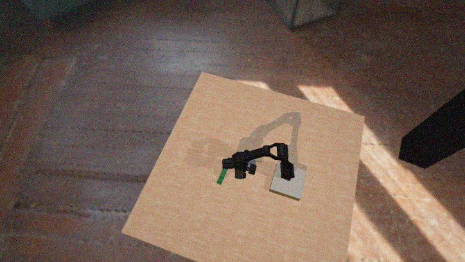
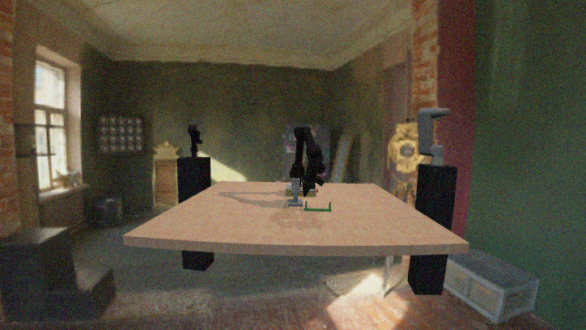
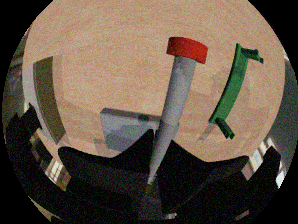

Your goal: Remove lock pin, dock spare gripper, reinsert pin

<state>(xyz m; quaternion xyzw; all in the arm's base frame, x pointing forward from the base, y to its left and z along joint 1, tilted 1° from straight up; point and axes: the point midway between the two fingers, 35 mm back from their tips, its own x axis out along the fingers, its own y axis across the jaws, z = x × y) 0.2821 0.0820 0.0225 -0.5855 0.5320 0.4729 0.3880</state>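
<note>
The grey mount socket is 5 cm to the right of my gripper tip. Also, from my gripper tip: spare gripper (5 cm to the right, 8 cm above); then green pin cradle (10 cm ahead, 8 cm to the left, 2 cm below).
</note>
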